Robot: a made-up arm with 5 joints.
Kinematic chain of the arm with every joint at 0, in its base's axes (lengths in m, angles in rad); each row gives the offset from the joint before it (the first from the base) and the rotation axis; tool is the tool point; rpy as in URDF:
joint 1: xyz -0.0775 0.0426 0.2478 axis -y
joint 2: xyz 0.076 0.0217 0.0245 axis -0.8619 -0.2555 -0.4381
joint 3: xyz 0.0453 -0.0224 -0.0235 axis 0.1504 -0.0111 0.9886
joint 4: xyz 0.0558 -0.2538 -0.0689 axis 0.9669 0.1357 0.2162
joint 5: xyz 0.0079 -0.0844 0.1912 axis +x
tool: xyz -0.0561 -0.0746 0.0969 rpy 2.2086 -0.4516 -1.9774
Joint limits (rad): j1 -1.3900..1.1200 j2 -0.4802..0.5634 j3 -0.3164..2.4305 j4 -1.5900..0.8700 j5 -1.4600..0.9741
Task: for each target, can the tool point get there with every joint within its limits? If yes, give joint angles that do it. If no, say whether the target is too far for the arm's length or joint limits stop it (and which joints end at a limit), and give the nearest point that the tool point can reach.
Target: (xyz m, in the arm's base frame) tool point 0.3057 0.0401 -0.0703
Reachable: yes | joints -1.1520 0.4105 1.7835 -0.5038 0.5600
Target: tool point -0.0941 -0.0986 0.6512
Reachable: yes | joints 0.6693 0.4774 0.8141 -0.2153 -0.8076
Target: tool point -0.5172 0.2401 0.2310
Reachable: no: joint limits stop it (at a limit: joint 1, joint 2, joint 3) | nearest point -0.3612 0.0250 0.3525 | short by 0.292 m
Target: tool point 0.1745 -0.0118 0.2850
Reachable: yes | joints -0.5698 0.1321 1.1386 -0.7000 -1.2093
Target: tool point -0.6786 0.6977 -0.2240
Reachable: no: too far | nearest point -0.1743 0.4294 -0.2220 | short by 0.571 m
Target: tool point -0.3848 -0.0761 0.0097
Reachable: no: joint limits stop it (at a limit: joint 1, joint 2, joint 3, joint 5) | nearest point -0.4085 -0.1349 0.2849 | short by 0.282 m
